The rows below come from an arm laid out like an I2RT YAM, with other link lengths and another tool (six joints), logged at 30 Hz.
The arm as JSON. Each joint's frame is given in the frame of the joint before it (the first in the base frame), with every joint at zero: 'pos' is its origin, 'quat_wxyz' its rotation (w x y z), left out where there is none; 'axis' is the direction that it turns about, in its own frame. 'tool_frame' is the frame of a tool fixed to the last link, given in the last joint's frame.
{
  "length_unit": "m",
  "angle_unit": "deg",
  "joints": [
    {
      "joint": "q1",
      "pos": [
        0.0,
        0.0,
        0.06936
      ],
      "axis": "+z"
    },
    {
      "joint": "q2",
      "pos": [
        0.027,
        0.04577,
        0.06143
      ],
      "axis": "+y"
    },
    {
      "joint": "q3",
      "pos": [
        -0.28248,
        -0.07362,
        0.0
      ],
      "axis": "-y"
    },
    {
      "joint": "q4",
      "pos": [
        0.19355,
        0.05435,
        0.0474
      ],
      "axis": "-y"
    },
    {
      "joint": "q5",
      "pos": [
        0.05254,
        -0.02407,
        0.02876
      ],
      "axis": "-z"
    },
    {
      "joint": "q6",
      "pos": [
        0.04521,
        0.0,
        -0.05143
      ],
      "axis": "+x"
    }
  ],
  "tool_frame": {
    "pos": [
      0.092,
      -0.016,
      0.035
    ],
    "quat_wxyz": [
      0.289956,
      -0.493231,
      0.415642,
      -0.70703
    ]
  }
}
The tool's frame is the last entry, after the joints.
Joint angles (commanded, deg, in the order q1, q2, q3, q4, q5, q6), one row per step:
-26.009 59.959 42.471 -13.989 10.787 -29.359
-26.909 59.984 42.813 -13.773 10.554 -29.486
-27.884 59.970 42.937 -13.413 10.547 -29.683
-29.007 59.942 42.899 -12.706 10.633 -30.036
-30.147 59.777 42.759 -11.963 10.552 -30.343
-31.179 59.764 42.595 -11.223 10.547 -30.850
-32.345 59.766 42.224 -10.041 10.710 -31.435
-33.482 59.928 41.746 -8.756 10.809 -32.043
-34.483 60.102 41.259 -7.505 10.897 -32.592
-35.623 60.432 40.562 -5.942 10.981 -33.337
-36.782 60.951 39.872 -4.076 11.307 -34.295
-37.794 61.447 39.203 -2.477 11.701 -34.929
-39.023 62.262 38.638 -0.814 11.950 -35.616
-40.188 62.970 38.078 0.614 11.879 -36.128
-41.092 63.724 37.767 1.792 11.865 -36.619
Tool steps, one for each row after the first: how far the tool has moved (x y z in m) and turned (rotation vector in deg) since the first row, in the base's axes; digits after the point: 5 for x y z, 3 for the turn. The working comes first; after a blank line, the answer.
Tool pose at each row, in the base's axes (x y z in m, rotation vector in deg; the steps are taken from these numbers as rounded here):
0.21847 -0.12895 0.27761 106.363 -73.089 101.436
0.21764 -0.13228 0.28029 105.335 -73.463 101.711
0.21604 -0.13616 0.28218 104.090 -73.789 101.762
0.21410 -0.14076 0.28413 102.531 -73.960 101.869
0.21180 -0.14485 0.28606 101.024 -74.161 102.130
0.20997 -0.14873 0.28721 99.806 -74.060 102.145
0.20772 -0.15350 0.28833 98.170 -73.885 102.188
0.20586 -0.15820 0.28841 96.776 -73.686 102.068
0.20421 -0.16238 0.28829 95.543 -73.479 101.959
0.20252 -0.16719 0.28709 94.342 -73.124 101.646
0.20098 -0.17285 0.28610 92.937 -72.497 101.204
0.19916 -0.17801 0.28456 91.650 -72.239 100.616
0.19758 -0.18428 0.28252 90.465 -72.080 99.803
0.19605 -0.18952 0.28018 89.622 -72.102 99.159
0.19533 -0.19412 0.27848 89.003 -72.015 98.587

-0.00083 -0.00333 0.00268 -0.215 -0.462 -0.636
-0.00243 -0.00721 0.00457 -0.574 -0.798 -1.505
-0.00437 -0.01181 0.00652 -1.178 -1.193 -2.527
-0.00667 -0.01590 0.00845 -1.723 -1.704 -3.448
-0.00850 -0.01978 0.00960 -2.355 -1.916 -4.230
-0.01075 -0.02455 0.01072 -3.227 -2.216 -5.261
-0.01261 -0.02925 0.01080 -4.012 -2.357 -6.201
-0.01426 -0.03343 0.01068 -4.727 -2.479 -7.029
-0.01595 -0.03824 0.00948 -5.545 -2.416 -7.902
-0.01749 -0.04390 0.00849 -6.658 -2.237 -8.918
-0.01931 -0.04906 0.00695 -7.461 -2.037 -9.999
-0.02089 -0.05533 0.00491 -8.160 -1.686 -11.140
-0.02242 -0.06057 0.00257 -8.560 -1.428 -12.012
-0.02314 -0.06517 0.00087 -8.933 -1.141 -12.680

